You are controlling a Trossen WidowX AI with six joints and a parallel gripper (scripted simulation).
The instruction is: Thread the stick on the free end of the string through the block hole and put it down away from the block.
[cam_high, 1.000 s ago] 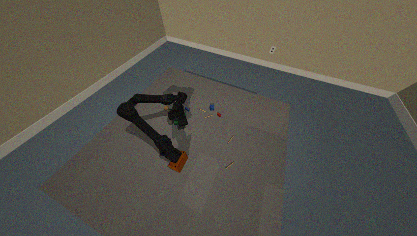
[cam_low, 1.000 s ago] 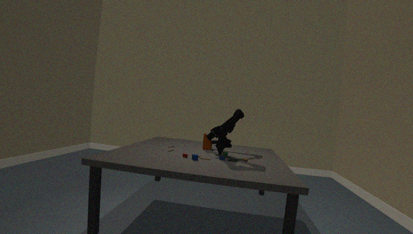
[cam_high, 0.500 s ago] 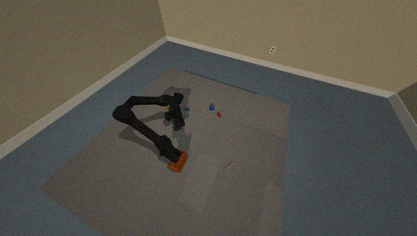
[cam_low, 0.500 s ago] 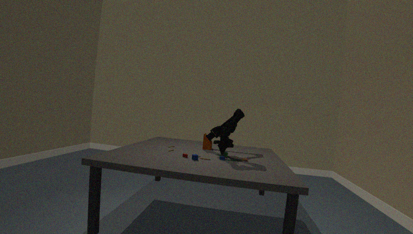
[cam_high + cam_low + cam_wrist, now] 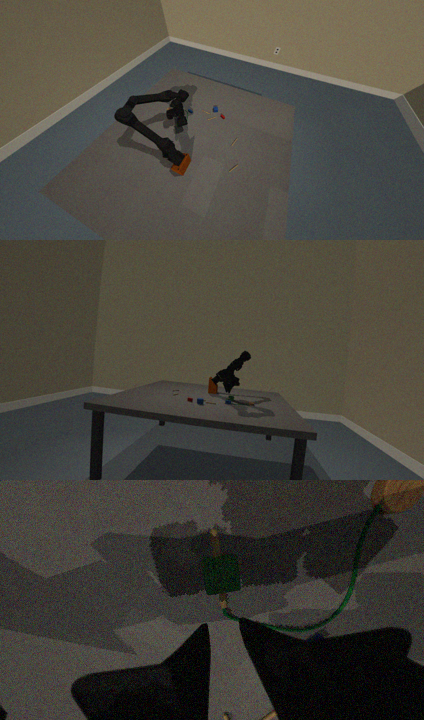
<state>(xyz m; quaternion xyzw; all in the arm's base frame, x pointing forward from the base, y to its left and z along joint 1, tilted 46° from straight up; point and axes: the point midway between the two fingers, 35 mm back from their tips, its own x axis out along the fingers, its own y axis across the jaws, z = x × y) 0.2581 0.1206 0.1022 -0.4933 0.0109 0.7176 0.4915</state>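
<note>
Now: the green block 20 mm behind my gripper tip, 30 mm to the left of it and 40 mm below it. From my gripper tip the other things lie so: round wooden button (70 mm ahead, 190 mm to the left, 50 mm below); then thin wooden stick (10 mm behind, 20 mm to the left, 40 mm below); then blue block (240 mm ahead, 160 mm to the right, 40 mm below).
</note>
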